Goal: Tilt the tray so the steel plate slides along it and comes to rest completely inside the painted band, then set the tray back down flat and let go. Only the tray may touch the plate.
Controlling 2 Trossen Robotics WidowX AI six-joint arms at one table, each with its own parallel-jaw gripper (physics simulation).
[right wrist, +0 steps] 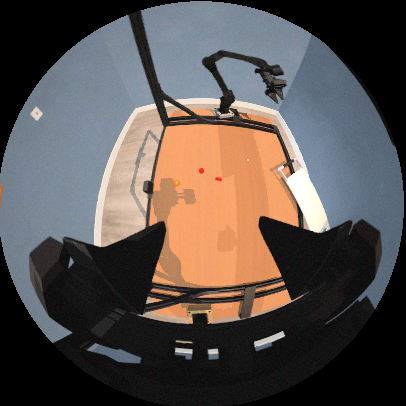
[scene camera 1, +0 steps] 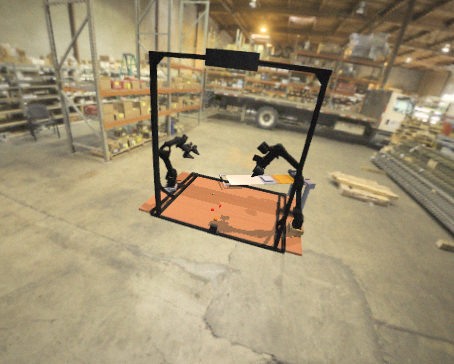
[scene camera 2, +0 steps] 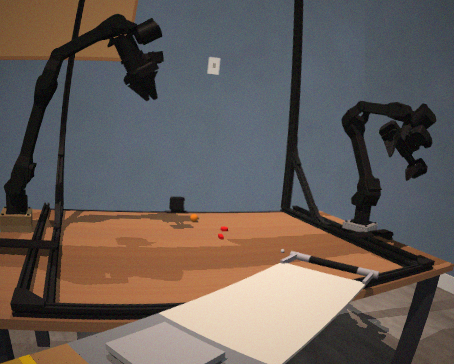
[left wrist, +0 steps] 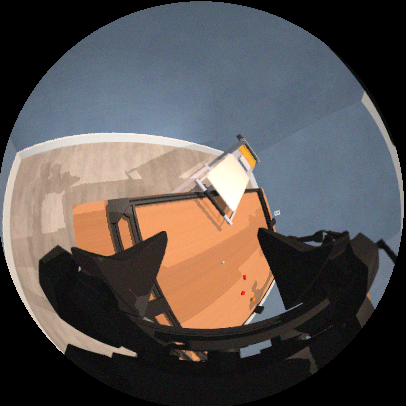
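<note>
The long tray (scene camera 1: 240, 180) (scene camera 2: 265, 305) (left wrist: 228, 179) (right wrist: 308, 197) has a cream stretch, a grey stretch and a black bar handle (scene camera 2: 332, 264) (left wrist: 215, 205) at its near end. The flat grey steel plate (scene camera 1: 266, 178) (scene camera 2: 165, 346) (left wrist: 244, 162) lies on the grey stretch, between the cream stretch and the orange painted band (scene camera 1: 283, 178) (scene camera 2: 55, 356) (left wrist: 248, 153). My left gripper (scene camera 2: 402, 159) (left wrist: 212, 234) (right wrist: 279, 101) is open and empty, in the air away from the handle. My right gripper (scene camera 2: 151, 98) (right wrist: 213, 224) is open and empty, high above the table. The tray's far end is cut off in scene camera 2.
The tray extends past the edge of the wooden table (scene camera 2: 150, 260). Two red pieces (scene camera 2: 224, 228) (scene camera 2: 220, 236), an orange ball (scene camera 2: 194, 218) and a small white ball (scene camera 2: 282, 250) lie on the table. Black frame rails (scene camera 2: 120, 309) and uprights (scene camera 2: 294, 100) stand around it.
</note>
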